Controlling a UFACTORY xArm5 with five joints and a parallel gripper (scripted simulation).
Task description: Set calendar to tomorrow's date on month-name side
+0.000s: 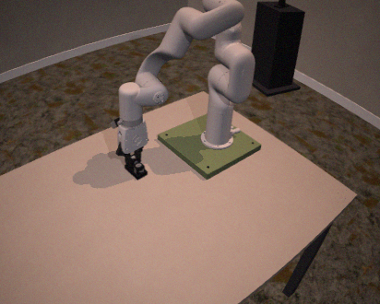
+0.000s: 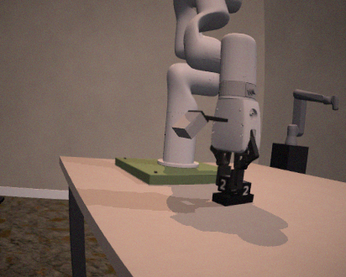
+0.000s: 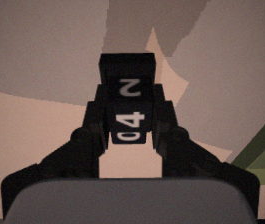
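Right now the black calendar tray is 40 mm below my hand and 20 mm to the left of it.
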